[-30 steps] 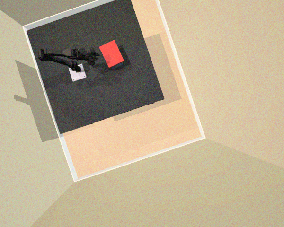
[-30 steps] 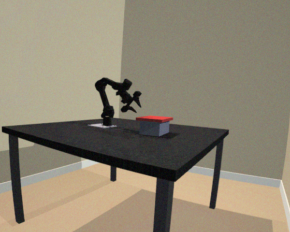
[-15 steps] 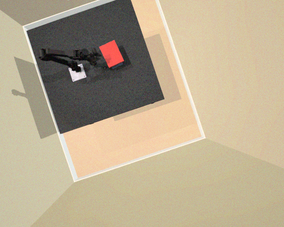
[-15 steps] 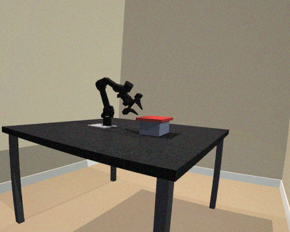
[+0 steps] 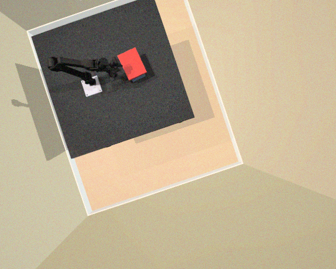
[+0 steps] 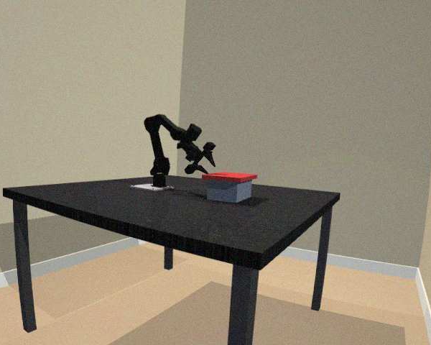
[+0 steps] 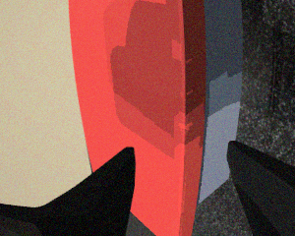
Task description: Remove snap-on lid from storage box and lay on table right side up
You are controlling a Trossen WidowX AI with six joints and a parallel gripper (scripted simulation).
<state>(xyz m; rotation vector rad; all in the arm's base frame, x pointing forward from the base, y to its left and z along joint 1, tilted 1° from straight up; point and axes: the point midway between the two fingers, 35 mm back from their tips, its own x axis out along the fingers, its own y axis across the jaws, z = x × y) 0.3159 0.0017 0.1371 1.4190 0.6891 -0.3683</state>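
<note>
Now: the red lid 100 mm ahead of my gripper tip, 20 mm to the left of it and 20 mm below it. Also, from my gripper tip: blue-grey storage box 100 mm ahead, 70 mm below, 20 mm to the left.
</note>
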